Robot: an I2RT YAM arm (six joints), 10 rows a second.
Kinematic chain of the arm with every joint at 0, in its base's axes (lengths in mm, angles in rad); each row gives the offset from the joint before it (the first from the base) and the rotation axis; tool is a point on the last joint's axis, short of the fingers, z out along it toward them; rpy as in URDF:
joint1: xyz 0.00 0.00 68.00 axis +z
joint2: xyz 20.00 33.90 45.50 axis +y
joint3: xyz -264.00 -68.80 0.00 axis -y
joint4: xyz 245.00 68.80 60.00 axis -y
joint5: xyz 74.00 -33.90 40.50 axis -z
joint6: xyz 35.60 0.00 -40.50 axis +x
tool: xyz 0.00 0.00 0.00 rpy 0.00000 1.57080 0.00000
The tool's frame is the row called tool.
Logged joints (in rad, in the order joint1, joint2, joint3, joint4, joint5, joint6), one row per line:
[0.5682, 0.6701, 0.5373, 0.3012, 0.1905, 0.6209]
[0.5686, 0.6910, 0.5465, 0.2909, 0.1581, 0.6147]
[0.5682, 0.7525, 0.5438, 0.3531, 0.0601, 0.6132]
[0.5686, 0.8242, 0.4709, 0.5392, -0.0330, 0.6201]
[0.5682, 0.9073, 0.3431, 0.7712, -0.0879, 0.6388]
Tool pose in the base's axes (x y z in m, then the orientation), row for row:
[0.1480, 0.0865, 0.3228, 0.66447, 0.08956, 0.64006, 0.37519]
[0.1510, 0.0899, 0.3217, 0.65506, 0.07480, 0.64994, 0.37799]
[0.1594, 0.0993, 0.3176, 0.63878, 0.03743, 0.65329, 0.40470]
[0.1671, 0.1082, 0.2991, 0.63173, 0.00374, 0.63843, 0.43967]
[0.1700, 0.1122, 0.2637, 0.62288, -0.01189, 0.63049, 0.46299]
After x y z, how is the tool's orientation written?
As a quaternion, w x y z.
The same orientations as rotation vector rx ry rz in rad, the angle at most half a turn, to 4 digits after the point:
[0.2023, 1.4458, 0.8475]
[0.1696, 1.4736, 0.8570]
[0.0854, 1.4908, 0.9235]
[0.0086, 1.4611, 1.0062]
[-0.0273, 1.4481, 1.0634]

